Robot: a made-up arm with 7 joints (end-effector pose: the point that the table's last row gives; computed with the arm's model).
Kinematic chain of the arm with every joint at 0, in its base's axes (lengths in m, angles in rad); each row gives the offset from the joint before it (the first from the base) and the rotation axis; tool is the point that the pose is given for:
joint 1: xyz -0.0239 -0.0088 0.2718 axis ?
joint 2: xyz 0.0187 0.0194 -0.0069 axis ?
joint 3: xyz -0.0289 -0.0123 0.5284 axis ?
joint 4: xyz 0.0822 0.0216 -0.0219 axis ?
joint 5: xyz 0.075 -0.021 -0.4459 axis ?
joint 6: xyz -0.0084 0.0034 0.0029 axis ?
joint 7: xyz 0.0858 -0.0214 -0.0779 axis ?
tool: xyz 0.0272 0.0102 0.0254
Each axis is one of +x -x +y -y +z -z.
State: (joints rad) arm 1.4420 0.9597 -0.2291 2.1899 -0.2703 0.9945 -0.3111
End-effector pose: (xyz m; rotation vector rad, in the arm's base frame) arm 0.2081 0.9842 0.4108 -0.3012 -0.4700 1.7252
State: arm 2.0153 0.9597 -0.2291 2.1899 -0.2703 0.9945 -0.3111
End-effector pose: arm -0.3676 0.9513 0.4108 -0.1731 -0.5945 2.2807
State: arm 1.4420 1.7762 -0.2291 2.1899 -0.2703 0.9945 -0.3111
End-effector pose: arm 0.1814 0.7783 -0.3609 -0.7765 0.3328 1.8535
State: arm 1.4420 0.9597 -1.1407 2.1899 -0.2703 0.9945 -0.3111
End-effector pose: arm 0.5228 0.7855 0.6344 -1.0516 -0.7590 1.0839
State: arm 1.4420 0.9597 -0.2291 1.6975 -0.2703 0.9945 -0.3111
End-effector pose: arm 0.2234 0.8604 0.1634 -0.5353 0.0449 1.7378
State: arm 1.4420 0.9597 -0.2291 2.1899 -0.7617 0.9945 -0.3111
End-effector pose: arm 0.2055 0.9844 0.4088 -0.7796 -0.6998 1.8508
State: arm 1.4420 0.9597 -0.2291 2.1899 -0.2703 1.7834 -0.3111
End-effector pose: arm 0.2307 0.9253 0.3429 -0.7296 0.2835 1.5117
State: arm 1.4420 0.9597 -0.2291 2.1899 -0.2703 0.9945 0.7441
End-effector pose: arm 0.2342 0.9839 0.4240 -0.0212 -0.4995 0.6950
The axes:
joint 1: +z
joint 2: +y
joint 3: +z
joint 4: -y
joint 5: -z
joint 6: +y
joint 7: -z

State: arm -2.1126 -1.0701 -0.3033 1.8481 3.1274 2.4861 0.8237
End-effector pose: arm 0.1451 0.4733 1.0474 0.5094 -0.7783 0.1569
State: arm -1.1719 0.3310 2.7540 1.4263 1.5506 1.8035 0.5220
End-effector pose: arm -0.0405 0.4531 0.9257 0.8238 1.5557 1.1195
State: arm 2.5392 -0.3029 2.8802 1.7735 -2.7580 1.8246 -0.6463
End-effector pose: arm 0.4874 -0.5910 0.8213 -2.0243 1.9999 -0.2780
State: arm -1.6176 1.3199 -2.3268 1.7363 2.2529 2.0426 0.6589
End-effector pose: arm -0.5327 -0.6072 0.7814 0.0812 1.0975 2.7609
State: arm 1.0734 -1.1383 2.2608 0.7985 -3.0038 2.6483 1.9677
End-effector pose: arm -0.5836 -0.2169 0.0528 -1.9888 1.0553 0.2579
